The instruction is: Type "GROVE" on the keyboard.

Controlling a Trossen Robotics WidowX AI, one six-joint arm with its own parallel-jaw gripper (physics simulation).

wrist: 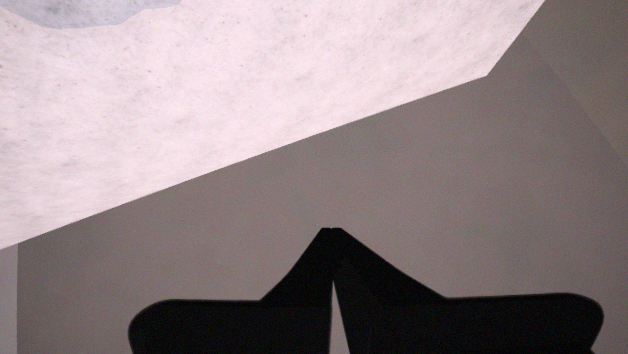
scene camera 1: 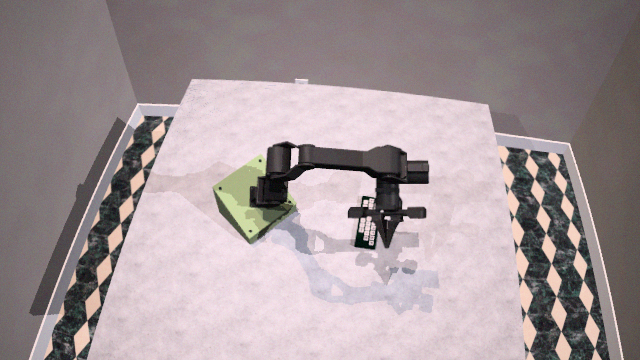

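Seen in the pictures: gripper, between the fingertips: (wrist: 330, 237) (scene camera 1: 386, 248); arm's base, origin of its link: (scene camera 1: 259, 197).
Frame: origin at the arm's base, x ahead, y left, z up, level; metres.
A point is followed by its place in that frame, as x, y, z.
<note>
A small dark green keyboard (scene camera 1: 359, 244) {0.281, -0.174, -0.071} with rows of white keys lies on the table in the scene view. Its long side runs from the back to the front of the table. Part of it is hidden by the gripper and the wrist above it, and the letters on its keys are too small to read. My black gripper (scene camera 1: 386, 246) {0.292, -0.333, 0.177} (wrist: 330, 237) {0.292, -0.333, 0.177} is shut and empty, with its fingertips together. In the scene view the tips appear just right of the keyboard's front end, and their shadow falls apart from them. The keyboard does not show in the wrist view.
The arm stands on a green block (scene camera 1: 235, 187) {-0.071, 0.023, 0.034} at the left of the pale table (scene camera 1: 250, 310) {-0.073, -0.338, -0.082} (wrist: 200, 100) {0.135, -0.483, -0.082}. The arm's links (scene camera 1: 340, 158) {0.192, -0.202, 0.376} reach right, above the table. The table's far edge crosses the wrist view, with a grey wall beyond.
</note>
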